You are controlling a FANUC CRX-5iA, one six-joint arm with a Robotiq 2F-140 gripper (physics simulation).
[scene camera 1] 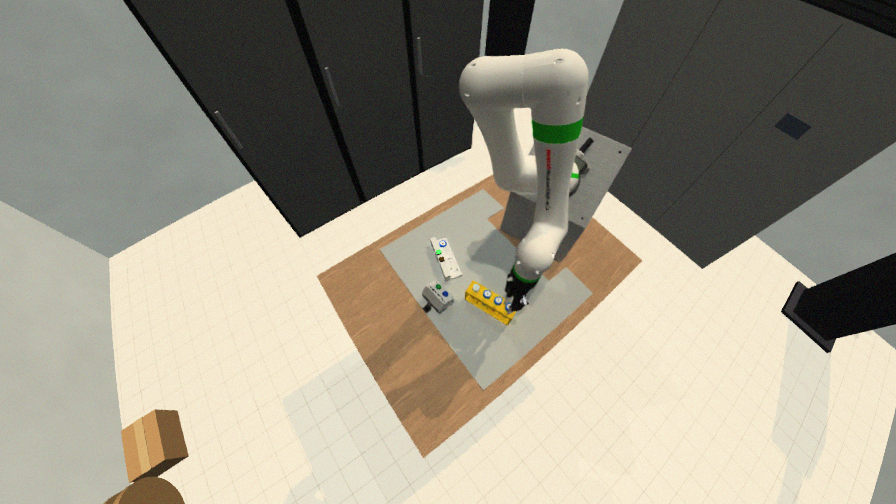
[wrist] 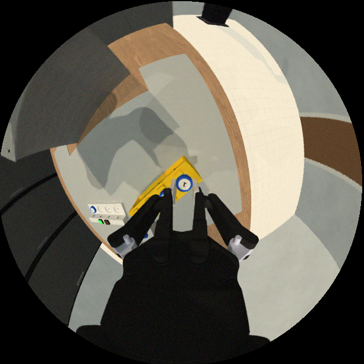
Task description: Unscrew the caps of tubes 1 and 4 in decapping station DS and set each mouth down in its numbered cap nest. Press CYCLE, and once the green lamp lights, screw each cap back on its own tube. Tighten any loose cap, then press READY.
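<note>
The yellow decapping rack [scene camera 1: 483,303] [wrist: 145,196] holds a row of tubes. My gripper [scene camera 1: 515,304] [wrist: 184,184] points down at the rack's end and is shut on a blue-rimmed white cap [wrist: 184,183] with a dark mark, too small to read surely. Whether this cap still touches its tube cannot be told. Two middle caps [scene camera 1: 487,294] [scene camera 1: 498,300] are blue-rimmed. The tube at the opposite end [scene camera 1: 476,287] shows a pale top without a blue rim. The white cap nest block [scene camera 1: 449,263] [wrist: 105,204] bears one blue-rimmed cap [scene camera 1: 442,243] [wrist: 93,209] in an end nest. Its green lamp [scene camera 1: 438,252] [wrist: 101,221] is bright.
A grey button box [scene camera 1: 436,297] with a green button [scene camera 1: 438,286] and a blue button [scene camera 1: 445,294] stands between the nest block and the mat's edge. In the wrist view the fingers mostly hide it. The grey mat [scene camera 1: 482,369] lies on a wooden table [scene camera 1: 350,282].
</note>
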